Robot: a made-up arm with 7 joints. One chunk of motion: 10 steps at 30 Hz.
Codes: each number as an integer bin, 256 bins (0 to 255) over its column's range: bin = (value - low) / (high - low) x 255, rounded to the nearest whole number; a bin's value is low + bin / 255 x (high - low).
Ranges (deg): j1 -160..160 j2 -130..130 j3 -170.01..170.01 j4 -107..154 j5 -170.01..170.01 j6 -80.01..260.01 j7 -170.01..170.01
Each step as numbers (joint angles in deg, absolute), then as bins.
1 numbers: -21.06 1.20 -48.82 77.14 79.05 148.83 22.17
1 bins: 111 129 91 180 187 172 144
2 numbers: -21.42 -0.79 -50.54 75.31 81.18 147.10 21.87
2 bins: 110 127 90 178 188 170 144
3 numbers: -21.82 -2.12 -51.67 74.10 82.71 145.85 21.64
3 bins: 110 125 89 177 190 169 144
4 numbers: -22.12 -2.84 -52.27 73.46 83.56 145.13 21.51
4 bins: 110 125 88 176 190 169 144
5 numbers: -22.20 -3.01 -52.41 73.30 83.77 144.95 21.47
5 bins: 110 125 88 176 190 169 144
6 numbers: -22.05 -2.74 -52.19 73.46 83.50 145.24 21.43
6 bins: 110 125 88 176 190 169 144
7 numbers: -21.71 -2.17 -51.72 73.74 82.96 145.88 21.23
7 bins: 110 125 89 177 190 169 143
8 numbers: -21.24 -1.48 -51.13 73.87 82.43 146.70 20.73
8 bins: 111 126 89 177 189 170 143
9 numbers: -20.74 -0.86 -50.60 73.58 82.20 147.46 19.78
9 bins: 111 127 90 176 189 171 142
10 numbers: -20.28 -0.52 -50.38 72.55 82.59 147.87 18.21
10 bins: 111 127 90 175 189 171 141
